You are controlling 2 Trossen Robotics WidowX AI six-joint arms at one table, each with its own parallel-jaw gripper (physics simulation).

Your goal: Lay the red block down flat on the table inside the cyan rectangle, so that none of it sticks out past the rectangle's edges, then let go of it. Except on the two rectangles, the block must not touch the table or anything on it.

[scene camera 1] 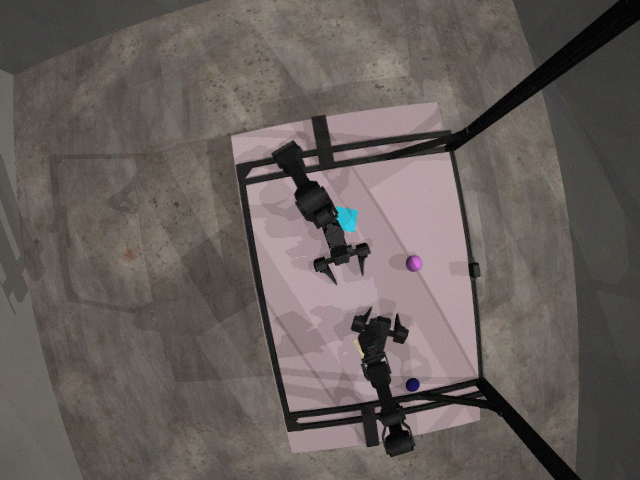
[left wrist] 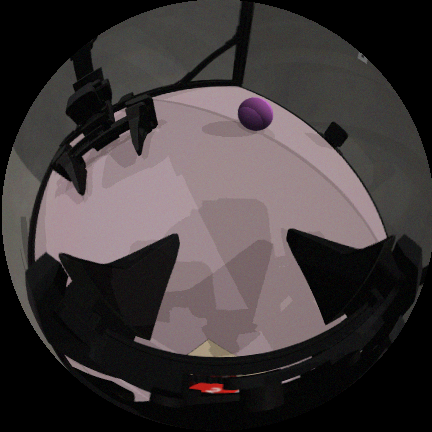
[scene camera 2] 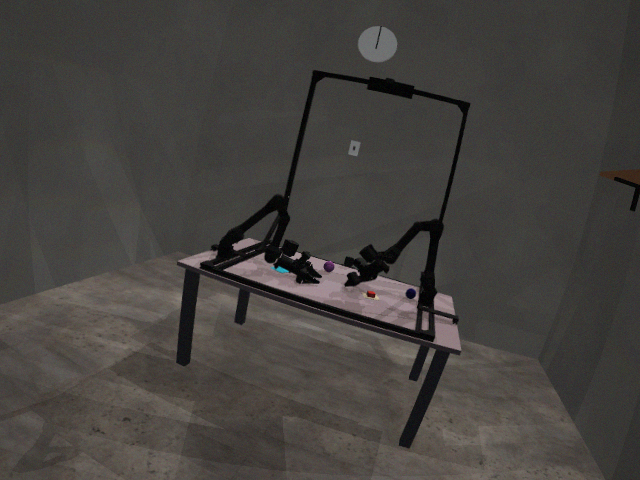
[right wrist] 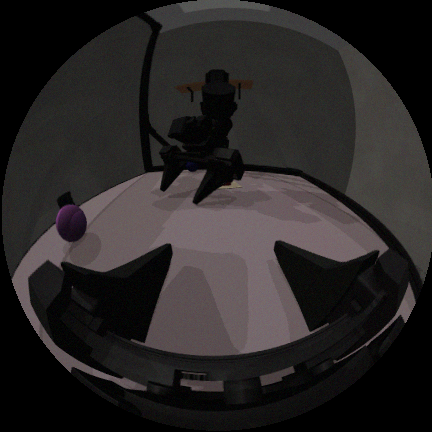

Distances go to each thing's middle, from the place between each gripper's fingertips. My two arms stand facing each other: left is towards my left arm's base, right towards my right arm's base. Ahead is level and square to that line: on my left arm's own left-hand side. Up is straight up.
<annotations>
My right gripper is now 22 cm past the purple ball (left wrist: 254, 113), 3 cm to the right of it and 1 cm below it.
I see the purple ball 15 cm behind my left hand, 11 cm to the right of it and 2 cm above it.
</annotations>
